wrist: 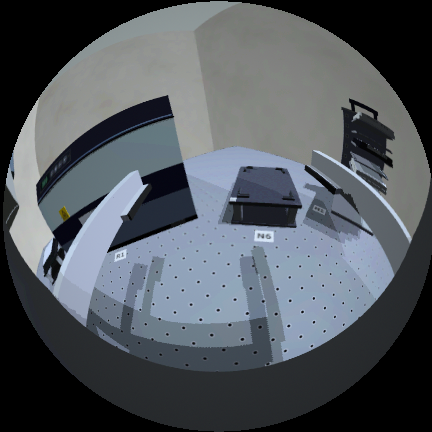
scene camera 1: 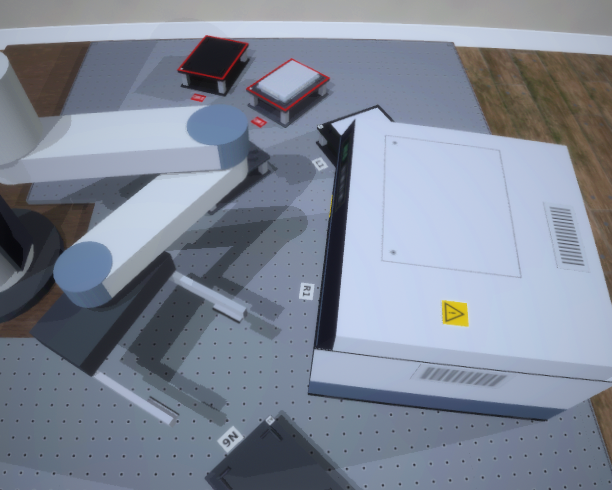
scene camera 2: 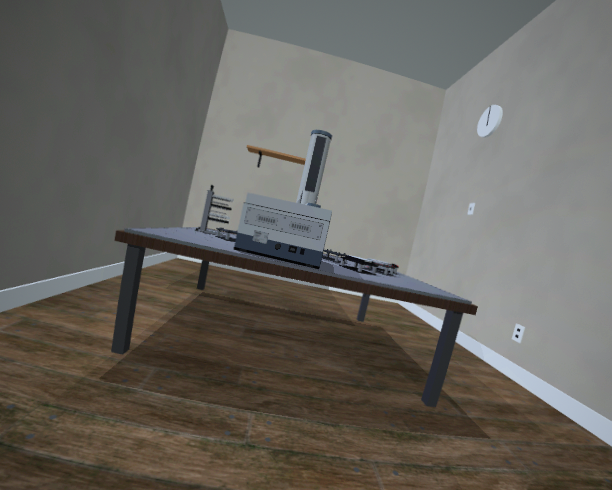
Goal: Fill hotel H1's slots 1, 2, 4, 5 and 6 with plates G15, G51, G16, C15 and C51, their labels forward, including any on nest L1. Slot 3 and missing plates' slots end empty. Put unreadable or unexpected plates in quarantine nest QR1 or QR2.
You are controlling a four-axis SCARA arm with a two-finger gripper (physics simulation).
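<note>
A pale plate (scene camera 1: 288, 81) is visible. The wrist view does not show the pale plate, hidden by the gripper. The gripper (scene camera 1: 211, 365) holds nothing.
</note>
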